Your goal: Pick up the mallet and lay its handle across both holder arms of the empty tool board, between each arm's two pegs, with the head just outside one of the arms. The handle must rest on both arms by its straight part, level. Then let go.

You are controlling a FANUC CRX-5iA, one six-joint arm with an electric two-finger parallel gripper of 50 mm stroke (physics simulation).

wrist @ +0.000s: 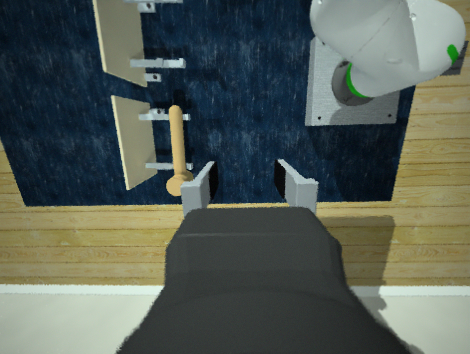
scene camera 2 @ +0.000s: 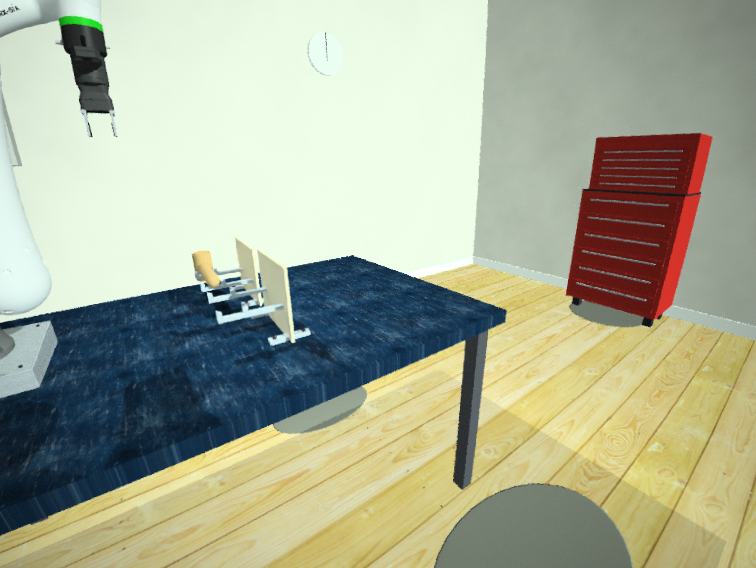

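Pixels of known places: gripper, between the fingertips: (wrist: 245,172) (scene camera 2: 103,136); arm's base, origin of its link: (wrist: 356,80).
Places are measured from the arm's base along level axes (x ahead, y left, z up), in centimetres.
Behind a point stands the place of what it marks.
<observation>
The wooden mallet (scene camera 2: 203,263) @(x 59.2, y 15.3, z 6.3 cm) (wrist: 177,142) @(x 57.2, y 6.9, z 6.2 cm) lies across the two arms of one upright tool board (scene camera 2: 246,259) @(x 69.5, y 2.2, z 7.9 cm) (wrist: 134,145) @(x 70.1, y 5.1, z 7.4 cm), its head just outside the arm at the bottom of the wrist view. The empty tool board (scene camera 2: 278,293) @(x 62.4, y -31.1, z 5.7 cm) (wrist: 120,40) @(x 64.4, y -22.2, z 6.9 cm) stands beside it, nearer in the scene view. Its holder arms (scene camera 2: 247,313) @(x 52.8, y -32.2, z 3.4 cm) (wrist: 157,63) @(x 56.9, y -15.5, z 5.2 cm) carry nothing; the wrist view cuts off its upper part. The pegs are too small to make out clearly. My gripper (scene camera 2: 103,134) @(x 37.2, y 9.6, z 47.5 cm) (wrist: 245,172) @(x 37.2, y 9.6, z 47.5 cm) is open and empty, high above the table and to one side of the mallet.
Both boards stand on a dark blue table (scene camera 2: 391,305) @(x 97.1, y -40.2, z -5.9 cm) (wrist: 240,90) @(x 35.0, y -5.5, z -5.9 cm). The robot's base plate (scene camera 2: 36,360) @(x 11.1, y -10.5, z -1.4 cm) (wrist: 320,107) @(x 11.3, y 5.5, z 0.3 cm) is on the same table, on the arm-tip side of the boards. A red tool cabinet (scene camera 2: 629,244) stands on the floor by the grey wall.
</observation>
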